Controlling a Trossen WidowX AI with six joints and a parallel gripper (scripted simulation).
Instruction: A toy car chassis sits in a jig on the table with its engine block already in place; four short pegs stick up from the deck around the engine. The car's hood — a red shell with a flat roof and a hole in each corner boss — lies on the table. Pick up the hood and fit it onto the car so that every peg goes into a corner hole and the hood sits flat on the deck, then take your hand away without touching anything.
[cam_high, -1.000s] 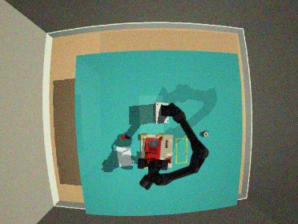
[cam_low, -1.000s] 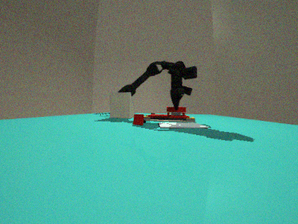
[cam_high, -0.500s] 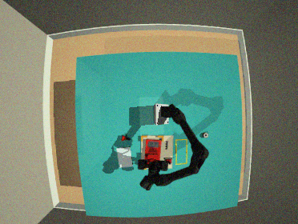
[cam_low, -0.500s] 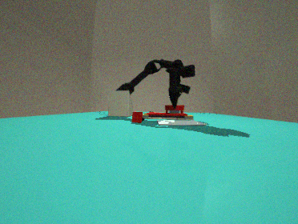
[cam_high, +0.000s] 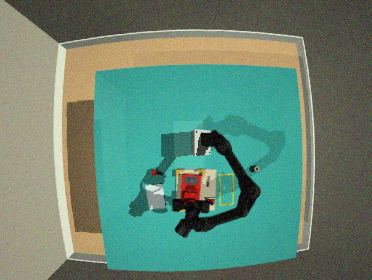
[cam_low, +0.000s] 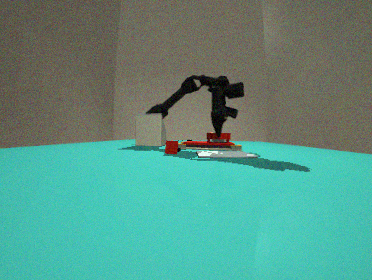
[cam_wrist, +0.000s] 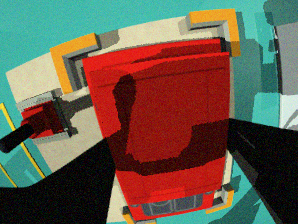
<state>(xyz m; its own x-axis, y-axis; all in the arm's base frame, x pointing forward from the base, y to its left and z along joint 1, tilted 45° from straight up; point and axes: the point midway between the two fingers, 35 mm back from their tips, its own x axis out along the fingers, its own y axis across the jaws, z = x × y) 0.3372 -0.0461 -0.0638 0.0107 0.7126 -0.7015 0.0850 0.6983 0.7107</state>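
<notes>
Right now the hood is 1 cm above my gripper tip. Also, from my gripper tip: grey cylinder (16 cm behind, 40 cm to the left, 4 cm below); then tan block (1 cm behind, 39 cm to the left, 4 cm below); then white flat plate (1 cm behind, 20 cm to the right, 4 cm below).
</notes>
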